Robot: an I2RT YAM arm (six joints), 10 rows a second.
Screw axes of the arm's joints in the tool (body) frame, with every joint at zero. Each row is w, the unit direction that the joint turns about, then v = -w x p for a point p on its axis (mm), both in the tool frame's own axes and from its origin. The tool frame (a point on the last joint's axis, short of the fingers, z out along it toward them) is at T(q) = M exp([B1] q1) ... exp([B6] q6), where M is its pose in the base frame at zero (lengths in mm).
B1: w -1 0 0 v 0.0 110.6 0.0
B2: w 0 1 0 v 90.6 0.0 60.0
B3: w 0 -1 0 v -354.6 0.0 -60.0
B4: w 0 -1 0 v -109.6 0.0 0.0
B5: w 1 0 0 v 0.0 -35.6 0.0
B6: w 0 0 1 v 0.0 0.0 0.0
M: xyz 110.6 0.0 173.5 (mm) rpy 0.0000 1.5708 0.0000 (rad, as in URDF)
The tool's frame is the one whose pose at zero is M.
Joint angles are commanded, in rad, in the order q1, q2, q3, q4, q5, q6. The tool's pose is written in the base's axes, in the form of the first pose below.
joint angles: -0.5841 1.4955 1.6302 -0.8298 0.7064 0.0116
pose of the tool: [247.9 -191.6 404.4 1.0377 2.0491 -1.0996]
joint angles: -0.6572 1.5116 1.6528 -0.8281 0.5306 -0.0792
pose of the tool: [241.9 -209.4 404.5 0.9453 2.1349 -0.9814]
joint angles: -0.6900 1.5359 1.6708 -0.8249 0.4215 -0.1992
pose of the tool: [243.4 -219.8 402.0 0.8021 2.2258 -0.9318]
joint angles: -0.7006 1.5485 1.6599 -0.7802 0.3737 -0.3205
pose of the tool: [247.7 -225.9 397.9 0.6571 2.2737 -0.9465]
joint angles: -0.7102 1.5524 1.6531 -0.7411 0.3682 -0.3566
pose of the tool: [248.6 -230.6 397.7 0.6259 2.2615 -0.9709]
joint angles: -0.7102 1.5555 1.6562 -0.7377 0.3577 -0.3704
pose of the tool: [249.7 -231.1 397.9 0.6045 2.2651 -0.9673]
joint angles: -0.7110 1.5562 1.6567 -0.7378 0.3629 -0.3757
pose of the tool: [249.5 -231.5 397.9 0.6029 2.2680 -0.9758]
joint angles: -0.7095 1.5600 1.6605 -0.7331 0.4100 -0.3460
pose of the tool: [249.4 -232.9 398.7 0.6623 2.2459 -1.0127]
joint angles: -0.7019 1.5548 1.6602 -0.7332 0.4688 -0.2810
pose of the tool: [248.3 -231.0 400.8 0.7574 2.1998 -1.0419]
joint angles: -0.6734 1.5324 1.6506 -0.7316 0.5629 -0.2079
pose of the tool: [247.1 -221.4 405.8 0.8546 2.1293 -1.0956]
